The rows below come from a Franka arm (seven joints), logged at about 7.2 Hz.
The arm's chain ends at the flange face. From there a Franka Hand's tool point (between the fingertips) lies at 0.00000 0.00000 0.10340 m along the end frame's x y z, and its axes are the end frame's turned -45 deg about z.
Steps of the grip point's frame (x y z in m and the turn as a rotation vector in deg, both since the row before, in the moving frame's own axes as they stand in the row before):
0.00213, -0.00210, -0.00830, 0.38, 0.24, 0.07
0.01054, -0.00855, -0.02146, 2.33, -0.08, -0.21
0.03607, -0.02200, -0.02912, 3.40, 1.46, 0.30
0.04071, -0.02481, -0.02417, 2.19, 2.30, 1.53
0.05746, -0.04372, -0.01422, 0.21, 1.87, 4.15
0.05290, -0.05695, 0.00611, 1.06, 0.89, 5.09
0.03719, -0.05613, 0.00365, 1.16, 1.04, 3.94
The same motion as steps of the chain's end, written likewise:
0.00020, -0.00220, -0.00830, 0.44, -0.10, 0.07
0.00449, -0.01063, -0.02137, 1.59, -1.70, -0.21
0.01241, -0.03486, -0.02890, 3.44, -1.37, 0.30
0.01103, -0.04061, -0.02401, 3.17, 0.08, 1.53
0.00750, -0.06897, -0.01416, 1.47, 1.17, 4.15
-0.00276, -0.07518, 0.00614, 1.38, -0.12, 5.09
-0.01334, -0.06318, 0.00369, 1.56, -0.08, 3.94

